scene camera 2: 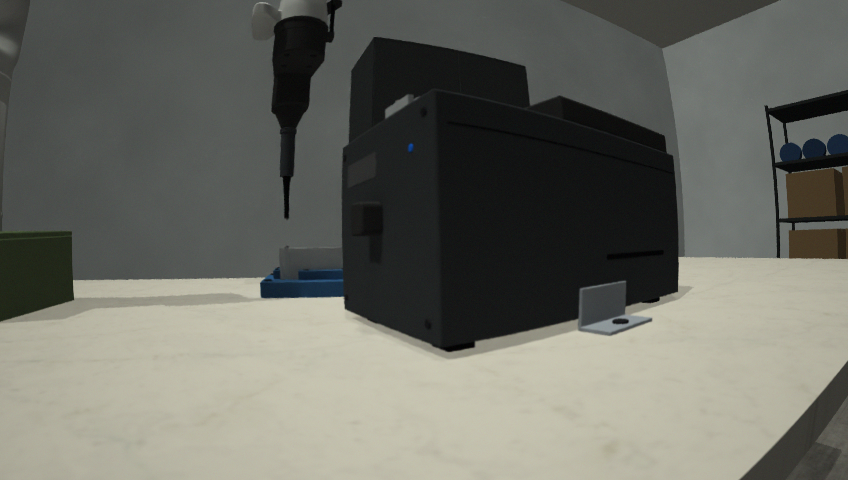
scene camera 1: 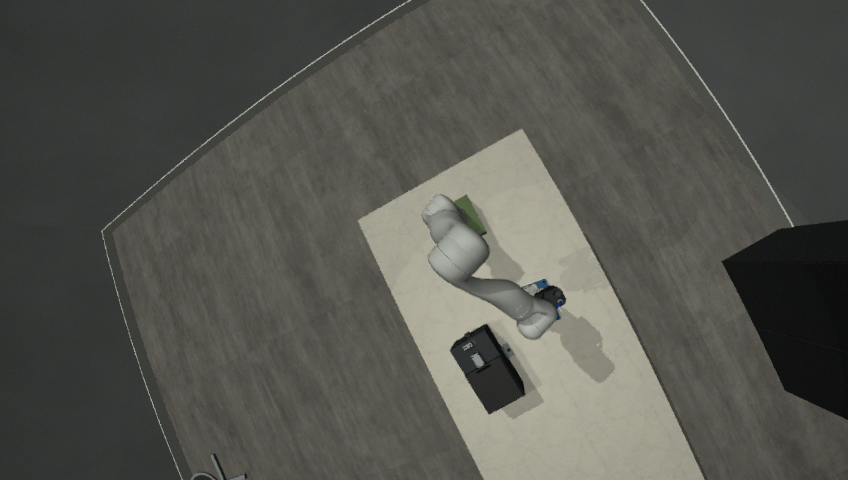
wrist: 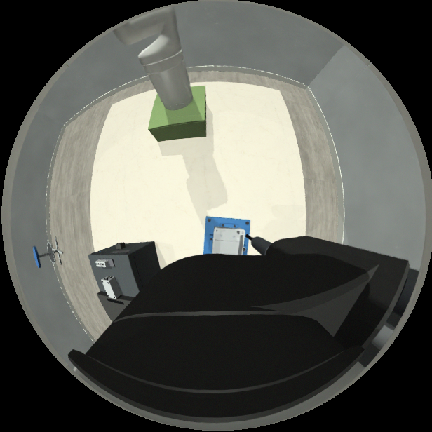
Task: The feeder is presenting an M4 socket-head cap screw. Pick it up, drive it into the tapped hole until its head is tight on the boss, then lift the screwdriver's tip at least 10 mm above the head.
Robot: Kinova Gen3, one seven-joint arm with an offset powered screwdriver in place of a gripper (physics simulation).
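Note:
My screwdriver, the gripper here (scene camera 2: 286, 216) (wrist: 247, 236), points straight down in scene camera 2, its bit tip clearly above the light grey housing (scene camera 2: 315, 256) (wrist: 228, 244) with a gap between. No screw shows on the bit, and I see it as empty. In the wrist view the tip appears beside the housing's upper right corner. The housing sits in a blue fixture (scene camera 1: 542, 282) (scene camera 2: 303, 289) (wrist: 209, 235). Small dark spots mark its corners; a screw head in the boss is too small to make out. The black feeder (scene camera 1: 498, 385) (scene camera 2: 553, 226) (wrist: 142, 265) stands beside the fixture; no screw is discernible at it.
A green block (scene camera 1: 471, 215) (scene camera 2: 35, 273) (wrist: 177, 131) stands near the arm's base. A small grey angle bracket (scene camera 2: 602, 303) is at the feeder's side. The pale table (scene camera 1: 630, 386) (scene camera 2: 267, 404) (wrist: 150, 200) carries these. A shelf rack (scene camera 2: 772, 136) stands far back at right.

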